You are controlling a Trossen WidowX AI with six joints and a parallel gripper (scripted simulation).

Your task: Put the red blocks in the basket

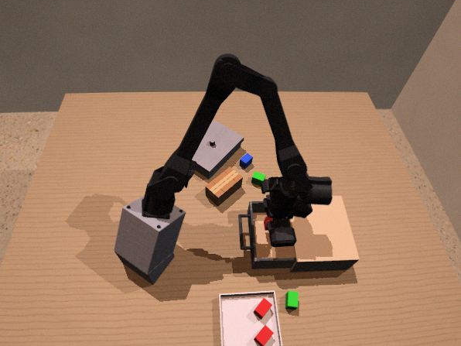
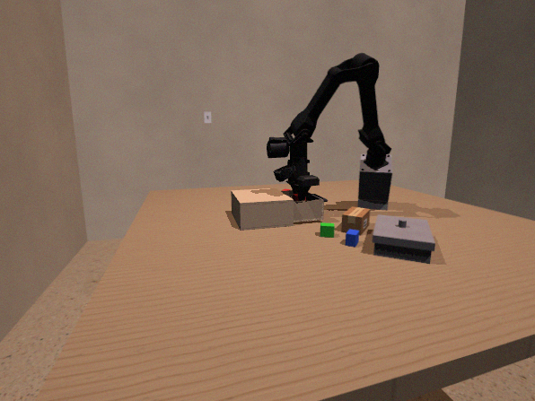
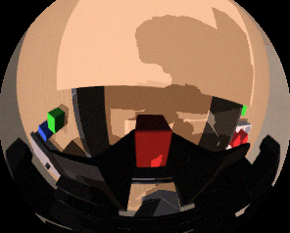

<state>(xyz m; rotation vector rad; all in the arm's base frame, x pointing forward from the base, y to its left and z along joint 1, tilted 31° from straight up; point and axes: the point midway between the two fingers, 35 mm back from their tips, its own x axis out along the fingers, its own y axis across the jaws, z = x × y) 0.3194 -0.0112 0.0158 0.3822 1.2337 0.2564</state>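
The drawer is 5 cm below my hand and 2 cm to the right of it. From my hand the other things lie so: tan drawer cabinet: 9 cm ahead, 5 cm below, 3 cm to the right; white tray: 24 cm to the right, 9 cm behind, 8 cm below; brown crate: 16 cm to the left, 12 cm behind, 5 cm below.
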